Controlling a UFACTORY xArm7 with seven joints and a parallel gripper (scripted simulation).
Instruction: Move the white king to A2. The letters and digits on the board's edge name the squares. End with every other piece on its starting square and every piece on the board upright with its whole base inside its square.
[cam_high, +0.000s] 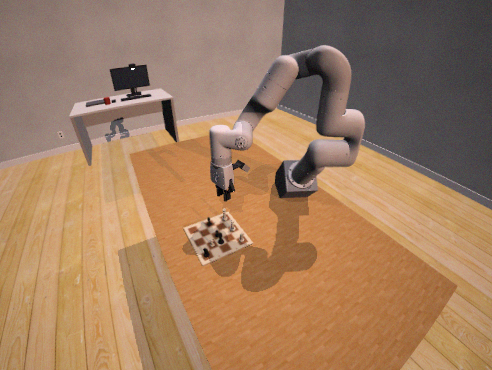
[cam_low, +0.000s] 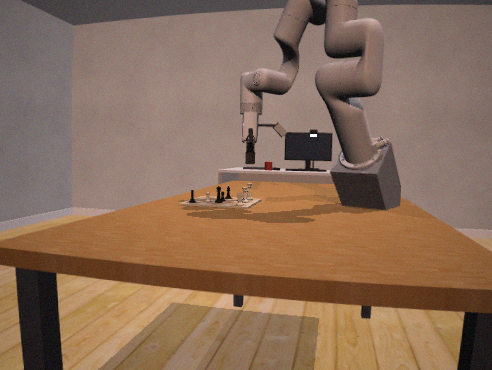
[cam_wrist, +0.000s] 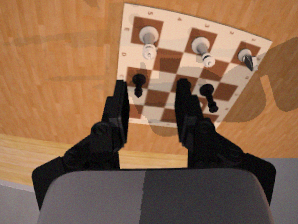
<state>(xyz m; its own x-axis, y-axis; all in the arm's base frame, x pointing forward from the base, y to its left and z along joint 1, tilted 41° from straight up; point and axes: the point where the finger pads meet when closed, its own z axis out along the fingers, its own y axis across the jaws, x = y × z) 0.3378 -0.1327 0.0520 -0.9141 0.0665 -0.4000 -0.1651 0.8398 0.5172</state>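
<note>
The white king lies 11 cm below my hand. Also, from my hand: chessboard (8 cm ahead, 7 cm to the left, 14 cm below); then white pawn (12 cm ahead, 11 cm to the left, 13 cm below); then black piece (16 cm ahead, 14 cm to the left, 13 cm below).
</note>
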